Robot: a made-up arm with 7 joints. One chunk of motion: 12 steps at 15 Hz.
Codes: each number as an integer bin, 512 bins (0 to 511) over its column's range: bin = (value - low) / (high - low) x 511, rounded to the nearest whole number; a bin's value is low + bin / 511 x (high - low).
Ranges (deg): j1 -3..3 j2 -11..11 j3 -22..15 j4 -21..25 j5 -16..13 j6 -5..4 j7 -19..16
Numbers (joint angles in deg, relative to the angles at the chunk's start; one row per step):
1: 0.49 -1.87 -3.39 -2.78 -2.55 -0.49 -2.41
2: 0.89 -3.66 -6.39 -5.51 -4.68 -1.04 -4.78
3: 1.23 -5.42 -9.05 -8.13 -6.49 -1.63 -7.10
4: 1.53 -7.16 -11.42 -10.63 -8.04 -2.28 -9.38
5: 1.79 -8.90 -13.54 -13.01 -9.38 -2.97 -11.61
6: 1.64 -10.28 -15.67 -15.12 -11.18 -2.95 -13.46
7: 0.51 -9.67 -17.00 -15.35 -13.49 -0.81 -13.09
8: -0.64 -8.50 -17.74 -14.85 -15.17 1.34 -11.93
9: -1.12 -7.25 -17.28 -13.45 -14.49 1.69 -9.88
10: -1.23 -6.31 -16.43 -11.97 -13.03 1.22 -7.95
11: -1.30 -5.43 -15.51 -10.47 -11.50 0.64 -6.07
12: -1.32 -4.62 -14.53 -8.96 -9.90 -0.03 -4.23
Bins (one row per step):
1: 297 212 257 202 237 256 242
2: 331 170 216 172 199 225 208
3: 360 130 179 143 168 191 174
4: 386 89 146 115 140 154 140
5: 408 49 117 89 117 115 108
6: 395 17 87 65 85 116 81
7: 299 31 69 63 44 238 86
8: 201 58 59 68 15 360 103
9: 160 87 65 84 27 380 133
10: 151 109 77 100 52 353 161
11: 145 129 90 117 79 320 189
12: 143 148 103 134 107 282 216

